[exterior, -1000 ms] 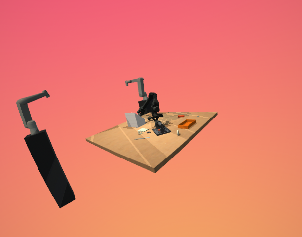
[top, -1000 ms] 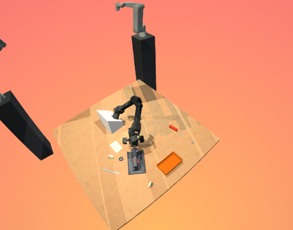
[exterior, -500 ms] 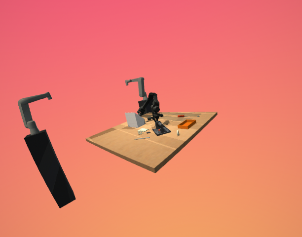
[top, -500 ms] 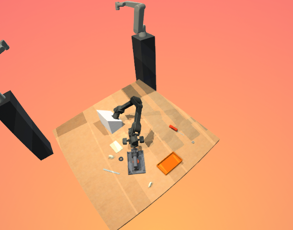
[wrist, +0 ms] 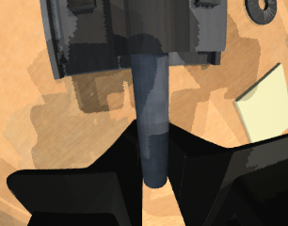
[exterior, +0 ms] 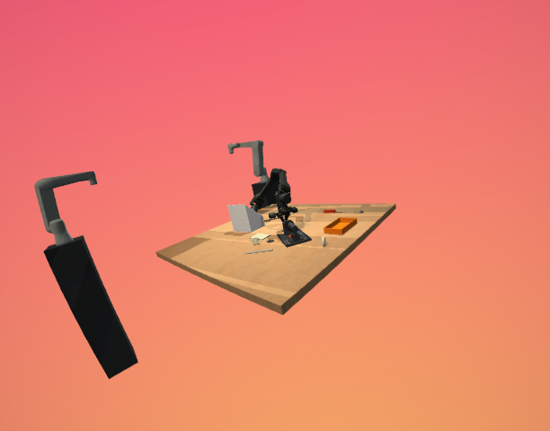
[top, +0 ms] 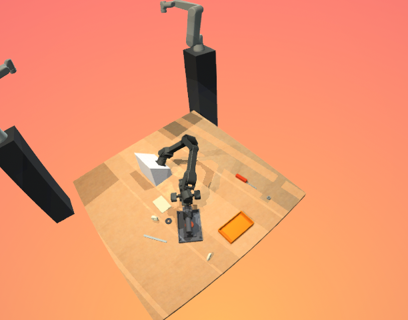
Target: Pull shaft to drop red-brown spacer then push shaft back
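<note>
Now: gripper tip 6 cm short of the blue-grey shaft, 3 cm to the left of it and 3 cm below it. The rest, counted from my gripper tip: red-brown spacer: 13 cm ahead, 7 cm to the right, 3 cm below; then grey support: 14 cm ahead, 7 cm to the right; then pale card: 14 cm to the right, 12 cm behind, 4 cm below.
</note>
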